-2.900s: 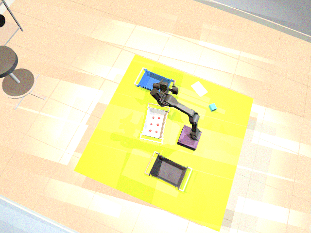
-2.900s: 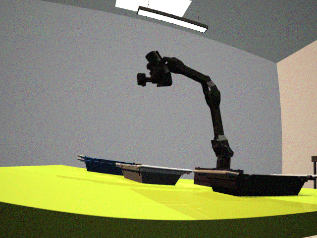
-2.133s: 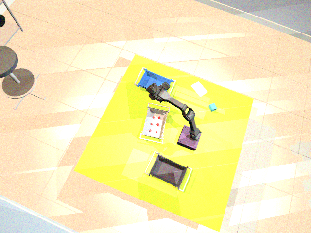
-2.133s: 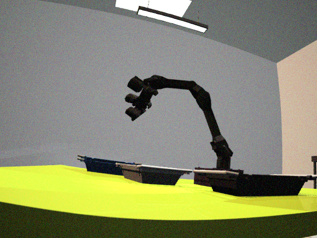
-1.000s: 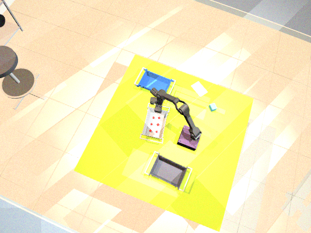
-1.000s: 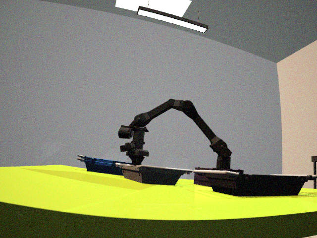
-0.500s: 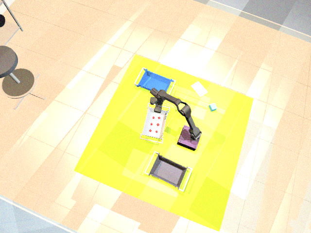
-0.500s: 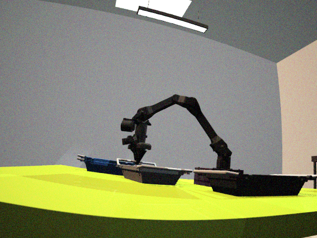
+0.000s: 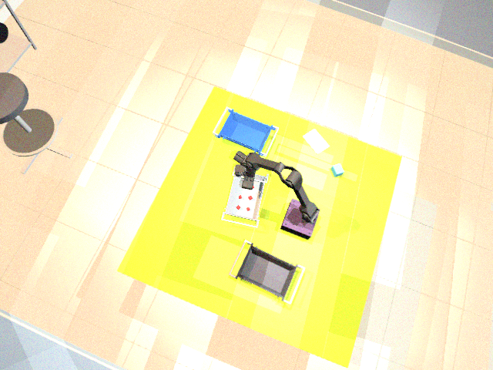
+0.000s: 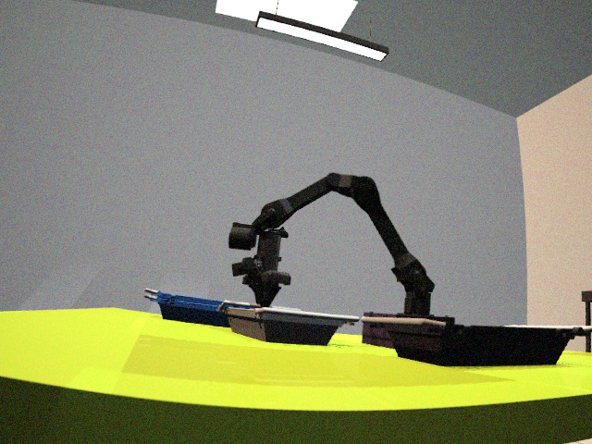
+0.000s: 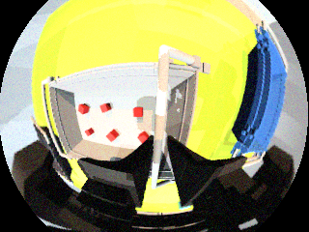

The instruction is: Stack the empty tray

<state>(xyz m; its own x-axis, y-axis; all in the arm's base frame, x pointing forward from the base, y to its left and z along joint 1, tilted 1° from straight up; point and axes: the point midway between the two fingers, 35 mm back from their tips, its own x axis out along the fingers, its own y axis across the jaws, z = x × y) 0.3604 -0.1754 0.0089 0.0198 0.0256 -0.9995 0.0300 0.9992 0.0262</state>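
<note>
My gripper tip is now 180 mm past the dark grey tray, 500 mm to the right of it and 10 mm above it. The rest, counted from my gripper tip: white card: 370 mm behind, 360 mm to the right, 50 mm below; cyan block: 520 mm behind, 170 mm to the right, 30 mm below.
</note>
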